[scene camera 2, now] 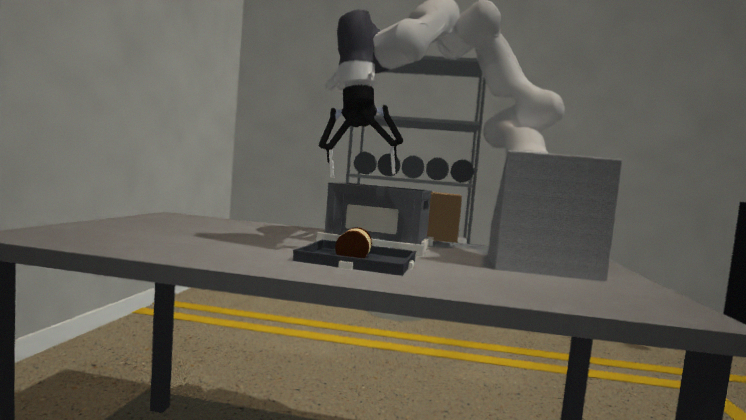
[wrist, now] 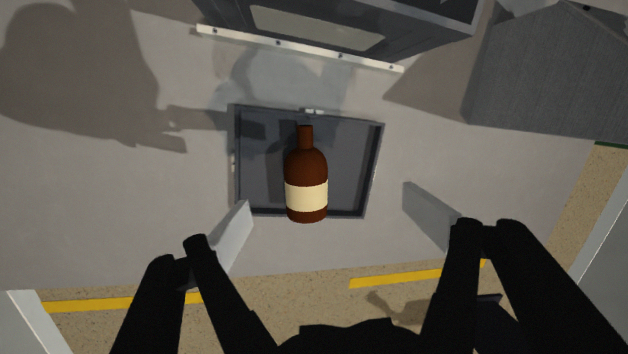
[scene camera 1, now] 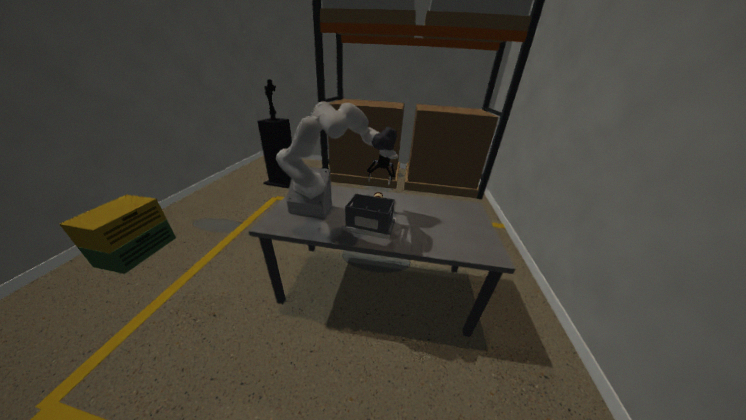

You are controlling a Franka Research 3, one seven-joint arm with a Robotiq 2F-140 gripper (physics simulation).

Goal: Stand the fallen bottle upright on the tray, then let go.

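A brown bottle [scene camera 1: 377, 195] [scene camera 2: 353, 243] [wrist: 306, 172] with a cream label lies on its side on the shallow dark tray [scene camera 2: 383, 267] [wrist: 347, 170]. In the wrist view its neck points up the picture, toward the crate side, and its base reaches over the tray's near rim. My gripper [scene camera 1: 379, 180] [scene camera 2: 362, 173] [wrist: 326, 204] is open and empty, pointing down, well above the bottle. In the wrist view the bottle shows between the two fingers, a little nearer the left one. The crate hides most of the bottle and the tray in the scene camera 1 view.
A dark divided crate [scene camera 1: 354, 212] [scene camera 2: 336, 208] [wrist: 425, 30] stands beside the tray, with a pale rail [scene camera 2: 386, 243] [wrist: 300, 47] between them. The grey block [scene camera 1: 309, 203] [scene camera 2: 558, 219] [wrist: 540, 75] under the arm stands on the table [scene camera 1: 448, 229] [scene camera 2: 156, 245].
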